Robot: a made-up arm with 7 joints.
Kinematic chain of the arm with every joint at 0, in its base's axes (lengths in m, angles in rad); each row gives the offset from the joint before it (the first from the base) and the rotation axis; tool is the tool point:
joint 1: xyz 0 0 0.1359 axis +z
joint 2: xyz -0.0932 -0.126 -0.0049 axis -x
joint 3: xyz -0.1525 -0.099 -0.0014 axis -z
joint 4: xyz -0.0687 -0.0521 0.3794 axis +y
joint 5: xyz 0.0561 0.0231 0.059 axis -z
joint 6: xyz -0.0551 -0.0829 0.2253 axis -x
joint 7: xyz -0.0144 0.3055 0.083 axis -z
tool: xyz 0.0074 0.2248 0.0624
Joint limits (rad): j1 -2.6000..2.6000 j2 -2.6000..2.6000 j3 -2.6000..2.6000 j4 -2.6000..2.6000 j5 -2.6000..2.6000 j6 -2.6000..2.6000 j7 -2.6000..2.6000
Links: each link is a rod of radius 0.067 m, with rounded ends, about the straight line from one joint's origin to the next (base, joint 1, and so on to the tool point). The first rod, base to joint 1, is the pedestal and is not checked.
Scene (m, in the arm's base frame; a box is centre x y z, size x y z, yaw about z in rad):
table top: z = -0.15
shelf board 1: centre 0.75 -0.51 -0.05 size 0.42 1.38 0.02 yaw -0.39
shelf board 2: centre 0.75 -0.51 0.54 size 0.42 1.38 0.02 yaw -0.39
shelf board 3: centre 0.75 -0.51 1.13 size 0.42 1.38 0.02 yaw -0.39
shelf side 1: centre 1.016 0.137 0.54 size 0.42 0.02 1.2 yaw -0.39
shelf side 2: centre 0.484 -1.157 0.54 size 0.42 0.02 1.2 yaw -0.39
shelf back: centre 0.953 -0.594 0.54 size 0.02 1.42 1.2 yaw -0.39
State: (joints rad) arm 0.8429 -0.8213 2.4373 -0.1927 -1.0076 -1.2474 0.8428
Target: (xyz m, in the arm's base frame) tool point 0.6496 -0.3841 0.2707
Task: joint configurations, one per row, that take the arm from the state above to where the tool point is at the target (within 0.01 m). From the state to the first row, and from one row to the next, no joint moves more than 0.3 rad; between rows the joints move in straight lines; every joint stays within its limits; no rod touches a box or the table.
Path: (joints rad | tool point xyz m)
1: 0.7714 -0.8267 2.3001 -0.2492 -1.2797 -1.0732 1.0100 | 0.6168 -0.7521 0.8431
2: 0.6999 -0.8322 2.1629 -0.3056 -1.5519 -0.8989 1.1771 | 0.5416 -0.6567 0.8607
3: 0.6285 -0.8376 2.0257 -0.3621 -1.8240 -0.7247 1.3443 | 0.4129 -0.5787 0.8866
4: 0.5570 -0.8431 1.8885 -0.4185 -2.0961 -0.5504 1.5114 | 0.2495 -0.5328 0.8999
5: 0.4791 -0.9944 2.0795 -0.6392 -1.8181 -0.2890 1.2552 | 0.2959 -0.4179 0.7960
6: 0.4012 -1.1458 2.2706 -0.8598 -1.5401 -0.0276 0.9990 | 0.3600 -0.3131 0.5738
7: 0.3233 -1.2971 2.4616 -1.0805 -1.2621 0.2338 0.7428 | 0.3489 -0.2605 0.2707
8: 0.4343 -1.3080 2.5308 -0.9619 -1.1668 0.0468 0.7857 | 0.5055 -0.3163 0.2795
9: 0.5453 -1.3189 2.6000 -0.8434 -1.0714 -0.1402 0.8286 | 0.6496 -0.3841 0.2707

